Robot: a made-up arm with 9 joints. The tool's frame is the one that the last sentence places.
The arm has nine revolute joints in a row. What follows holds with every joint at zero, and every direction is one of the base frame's.
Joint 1 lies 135.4 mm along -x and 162.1 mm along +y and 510 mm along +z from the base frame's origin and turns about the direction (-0.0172, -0.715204, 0.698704), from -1.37 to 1.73 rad.
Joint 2 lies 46.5 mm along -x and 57.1 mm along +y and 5.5 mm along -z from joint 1 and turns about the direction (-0.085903, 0.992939, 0.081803), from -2.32 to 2.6 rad.
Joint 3 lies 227.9 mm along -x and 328.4 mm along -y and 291.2 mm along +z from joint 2 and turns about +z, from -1.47 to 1.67 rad.
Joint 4 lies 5.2 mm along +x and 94.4 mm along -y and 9.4 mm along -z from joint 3 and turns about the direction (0.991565, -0.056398, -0.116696), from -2.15 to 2.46 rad.
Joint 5 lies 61.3 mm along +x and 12.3 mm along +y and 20 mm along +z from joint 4 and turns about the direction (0.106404, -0.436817, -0.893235), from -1.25 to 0.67 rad.
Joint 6 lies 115.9 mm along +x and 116.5 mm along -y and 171.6 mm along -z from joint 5 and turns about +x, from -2.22 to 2.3 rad.
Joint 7 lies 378.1 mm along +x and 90.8 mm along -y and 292.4 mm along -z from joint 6 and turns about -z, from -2.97 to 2.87 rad.
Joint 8 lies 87.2 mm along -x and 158.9 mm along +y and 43.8 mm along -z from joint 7 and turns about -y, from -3.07 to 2.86 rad.
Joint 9 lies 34.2 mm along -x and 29.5 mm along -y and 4.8 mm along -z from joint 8 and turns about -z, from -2.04 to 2.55 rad.
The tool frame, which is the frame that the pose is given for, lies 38 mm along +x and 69.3 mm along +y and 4.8 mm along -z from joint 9; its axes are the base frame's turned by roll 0.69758, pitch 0.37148 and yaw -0.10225 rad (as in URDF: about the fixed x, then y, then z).
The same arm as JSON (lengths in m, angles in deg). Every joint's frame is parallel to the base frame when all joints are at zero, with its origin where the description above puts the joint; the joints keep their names.
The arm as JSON. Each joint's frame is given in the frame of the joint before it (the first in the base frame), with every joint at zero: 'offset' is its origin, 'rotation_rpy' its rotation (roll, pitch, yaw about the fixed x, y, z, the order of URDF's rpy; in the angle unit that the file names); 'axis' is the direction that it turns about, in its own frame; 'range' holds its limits. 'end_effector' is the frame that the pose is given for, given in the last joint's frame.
{"length_unit": "m", "angle_unit": "deg", "chain": [{"id": "joint 1", "offset": [-0.1354, 0.1621, 0.51], "rotation_rpy": [0.0, 0.0, 0.0], "axis": [-0.0172, -0.715204, 0.698704], "range": [-78.5, 99.12]}, {"id": "joint 2", "offset": [-0.0465, 0.0571, -0.0055], "rotation_rpy": [0.0, 0.0, 0.0], "axis": [-0.085903, 0.992939, 0.081803], "range": [-132.93, 148.97]}, {"id": "joint 3", "offset": [-0.2279, -0.3284, 0.2912], "rotation_rpy": [0.0, 0.0, 0.0], "axis": [0.0, 0.0, 1.0], "range": [-84.22, 95.68]}, {"id": "joint 4", "offset": [0.0052, -0.0944, -0.0094], "rotation_rpy": [0.0, 0.0, 0.0], "axis": [0.991565, -0.056398, -0.116696], "range": [-123.19, 140.95]}, {"id": "joint 5", "offset": [0.0613, 0.0123, 0.02], "rotation_rpy": [0.0, 0.0, 0.0], "axis": [0.106404, -0.436817, -0.893235], "range": [-71.62, 38.39]}, {"id": "joint 6", "offset": [0.1159, -0.1165, -0.1716], "rotation_rpy": [0.0, 0.0, 0.0], "axis": [1.0, 0.0, 0.0], "range": [-127.2, 131.78]}, {"id": "joint 7", "offset": [0.3781, -0.0908, -0.2924], "rotation_rpy": [0.0, 0.0, 0.0], "axis": [0.0, 0.0, -1.0], "range": [-170.17, 164.44]}, {"id": "joint 8", "offset": [-0.0872, 0.1589, -0.0438], "rotation_rpy": [0.0, 0.0, 0.0], "axis": [0.0, -1.0, 0.0], "range": [-175.9, 163.87]}, {"id": "joint 9", "offset": [-0.0342, -0.0295, -0.0048], "rotation_rpy": [0.0, 0.0, 0.0], "axis": [0.0, 0.0, -1.0], "range": [-116.88, 146.1]}], "end_effector": {"offset": [0.038, 0.0693, -0.0048], "rotation_rpy": [39.97, 21.28, -5.86]}}
